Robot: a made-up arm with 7 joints. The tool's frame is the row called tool.
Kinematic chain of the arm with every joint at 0, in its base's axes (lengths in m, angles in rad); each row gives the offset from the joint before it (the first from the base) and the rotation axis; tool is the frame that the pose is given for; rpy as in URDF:
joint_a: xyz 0 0 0.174 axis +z
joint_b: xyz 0 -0.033 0.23 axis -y
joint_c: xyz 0 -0.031 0.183 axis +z
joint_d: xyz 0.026 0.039 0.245 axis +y
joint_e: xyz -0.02 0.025 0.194 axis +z
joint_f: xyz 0 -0.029 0.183 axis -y
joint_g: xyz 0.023 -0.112 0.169 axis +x
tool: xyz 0 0 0 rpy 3.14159 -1.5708 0
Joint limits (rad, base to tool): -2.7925..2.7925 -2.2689..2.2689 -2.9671..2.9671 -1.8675..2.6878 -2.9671..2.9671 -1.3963..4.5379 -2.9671..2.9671
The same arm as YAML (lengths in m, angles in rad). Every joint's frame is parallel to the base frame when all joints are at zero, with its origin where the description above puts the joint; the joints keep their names.
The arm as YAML. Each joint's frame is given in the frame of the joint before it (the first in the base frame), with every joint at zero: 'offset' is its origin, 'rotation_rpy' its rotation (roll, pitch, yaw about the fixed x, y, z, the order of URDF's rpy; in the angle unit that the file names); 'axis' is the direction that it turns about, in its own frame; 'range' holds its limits. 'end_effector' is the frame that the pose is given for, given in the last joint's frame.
length_unit: m
angle_unit: rad
chain:
  - id: joint_a
    offset: [0.0, 0.0, 0.174]
    rotation_rpy: [0.0, 0.0, 0.0]
    axis: "+z"
    range: [-2.7925, 2.7925]
  - id: joint_b
    offset: [0.0, -0.033, 0.23]
    rotation_rpy: [0.0, 0.0, 0.0]
    axis: "-y"
    range: [-2.2689, 2.2689]
  - id: joint_c
    offset: [0.0, -0.031, 0.183]
    rotation_rpy: [0.0, 0.0, 0.0]
    axis: "+z"
    range: [-2.9671, 2.9671]
  - id: joint_d
    offset: [0.026, 0.039, 0.245]
    rotation_rpy: [0.0, 0.0, 0.0]
    axis: "+y"
    range: [-1.8675, 2.6878]
  - id: joint_e
    offset: [-0.02, 0.025, 0.194]
    rotation_rpy: [0.0, 0.0, 0.0]
    axis: "+z"
    range: [-2.9671, 2.9671]
  - id: joint_f
    offset: [0.0, -0.029, 0.183]
    rotation_rpy: [0.0, 0.0, 0.0]
    axis: "-y"
    range: [-1.3963, 4.5379]
  - id: joint_g
    offset: [0.023, -0.112, 0.169]
    rotation_rpy: [0.0, 0.0, 0.0]
    axis: "+x"
    range: [-2.9671, 2.9671]
end_effector:
  offset: [0.0, 0.0, 0.0]
  rotation_rpy: [3.1416, -1.5708, 0.0]

